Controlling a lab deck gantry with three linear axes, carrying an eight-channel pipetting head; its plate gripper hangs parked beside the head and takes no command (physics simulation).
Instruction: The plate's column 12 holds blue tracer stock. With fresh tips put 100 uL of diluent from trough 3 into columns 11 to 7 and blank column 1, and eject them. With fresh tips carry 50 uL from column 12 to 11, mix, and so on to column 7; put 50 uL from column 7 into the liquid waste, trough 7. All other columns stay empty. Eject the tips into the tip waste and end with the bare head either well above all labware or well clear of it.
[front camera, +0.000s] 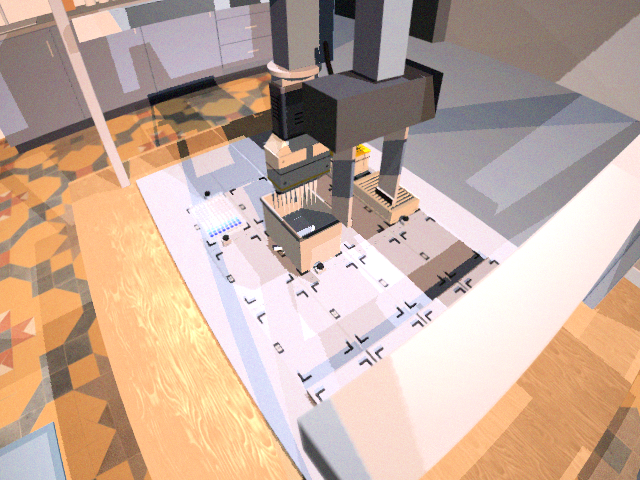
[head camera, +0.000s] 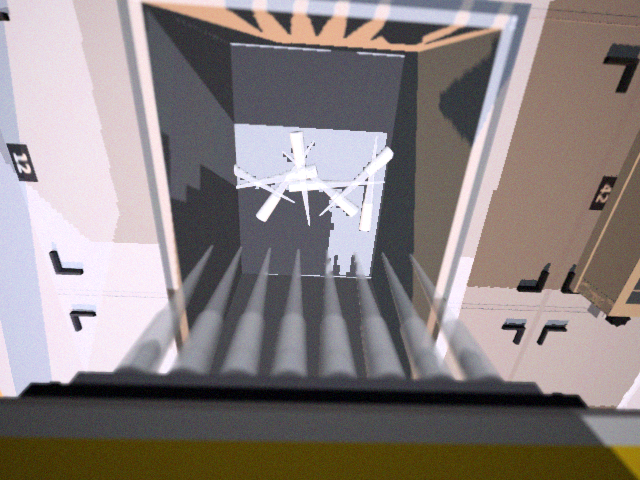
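Observation:
The pipetting head (front camera: 297, 165) (head camera: 310, 423) is over the rear part of the tip waste box (front camera: 321, 249) (head camera: 155, 170). A row of tips (front camera: 297, 196) (head camera: 294, 320) is mounted on it, pointing down into the opening; any liquid in them cannot be made out. Several loose white tips (front camera: 306, 228) (head camera: 302, 173) lie crossed on the box floor. The plate (front camera: 214, 214) is left of the box, with blue wells along its near side. The trough block (front camera: 400, 210) (head camera: 612, 263) stands at the right. The parked plate gripper (front camera: 368, 211) is open, its two fingers apart with nothing between them.
A yellow-topped tip rack (front camera: 363, 150) stands behind the trough block, partly hidden by the head. The dark gripper body (front camera: 372, 105) hangs beside the head, and one of its long fingers passes close to the waste box. A pale rail (front camera: 465, 330) runs along the right front.

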